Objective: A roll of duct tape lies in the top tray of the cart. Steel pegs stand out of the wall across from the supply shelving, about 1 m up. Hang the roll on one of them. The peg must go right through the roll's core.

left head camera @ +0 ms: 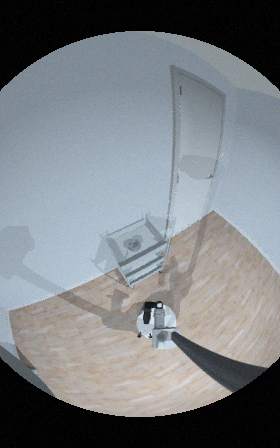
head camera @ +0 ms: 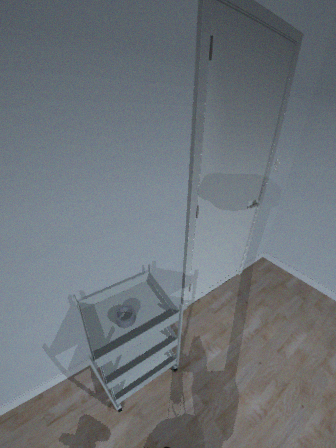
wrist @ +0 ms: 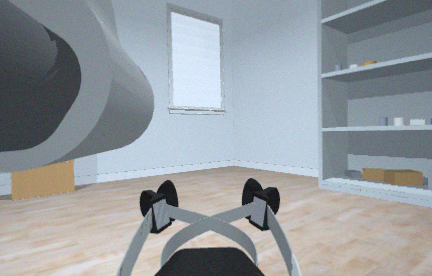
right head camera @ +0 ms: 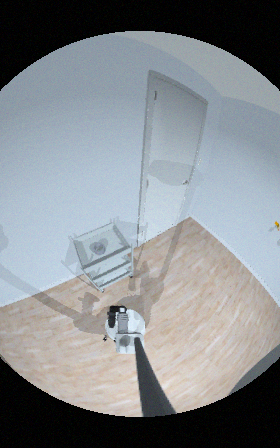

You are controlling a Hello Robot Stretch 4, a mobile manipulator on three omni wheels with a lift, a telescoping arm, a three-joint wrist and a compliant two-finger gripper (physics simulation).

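Places are measured from the robot's base along level axes (x back, y right, z up), in centimetres.
Pixels of known places: gripper, fingertip midpoint: [left head camera: 144, 338] [wrist: 210, 195] [right head camera: 109, 342].
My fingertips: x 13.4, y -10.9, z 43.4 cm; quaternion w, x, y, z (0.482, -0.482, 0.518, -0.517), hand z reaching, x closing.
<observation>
For each thing: its top centre in the pictures, then the offset to it from my fingertips. "pt": a spot on its surface instead.
- grey duct tape roll, middle of its top: [head camera: 124, 313] [left head camera: 133, 243] [right head camera: 98, 246] dz +24.9, dx -78.3, dy -9.1 cm
- pale grey cart, surface spot: [head camera: 137, 334] pt dz +20.1, dx -70.0, dy -2.3 cm
- closed door, surface spot: [head camera: 235, 125] [right head camera: 172, 132] [left head camera: 198, 127] pt dz +107.9, dx -144.5, dy +55.8 cm
The grey duct tape roll [head camera: 126, 323] [left head camera: 132, 244] [right head camera: 99, 248] lies flat in the top tray of the pale grey cart [head camera: 137, 334] [left head camera: 145, 252] [right head camera: 111, 258]. The cart stands near the wall, left of the door. My gripper [wrist: 210, 195] is open, with a wide gap between its dark fingertips and nothing between them. It is well apart from the cart, and the roll does not show in the wrist view. One orange-yellow peg mount [right head camera: 277, 225] shows on the right wall at the edge of the right head view; its details are too small to tell.
The closed door [head camera: 235, 125] [left head camera: 197, 125] [right head camera: 172, 130] is right of the cart. In the wrist view, the supply shelving [wrist: 327, 100] stands at the right, a window [wrist: 196, 60] is behind, and a brown box [wrist: 42, 181] shows at the left below my arm.
</observation>
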